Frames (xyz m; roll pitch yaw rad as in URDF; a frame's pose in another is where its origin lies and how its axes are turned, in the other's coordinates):
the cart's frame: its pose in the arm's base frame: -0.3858 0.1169 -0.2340 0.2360 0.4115 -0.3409
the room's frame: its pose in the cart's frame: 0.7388 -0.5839 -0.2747 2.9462 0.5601 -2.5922
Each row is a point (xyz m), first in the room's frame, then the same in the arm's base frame.
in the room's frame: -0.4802 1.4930 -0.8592
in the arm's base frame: -0.0315 0.1924 0.7360
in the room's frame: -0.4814 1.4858 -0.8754
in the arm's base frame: -0.0332 0.1772 0.7450
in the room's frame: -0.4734 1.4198 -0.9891
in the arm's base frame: -0.0581 0.0581 0.7954
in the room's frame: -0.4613 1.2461 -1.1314
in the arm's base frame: -0.0779 -0.1656 0.8072
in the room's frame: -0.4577 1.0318 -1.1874
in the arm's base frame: -0.0631 -0.3732 0.7313
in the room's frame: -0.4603 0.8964 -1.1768
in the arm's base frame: -0.0381 -0.4780 0.6487
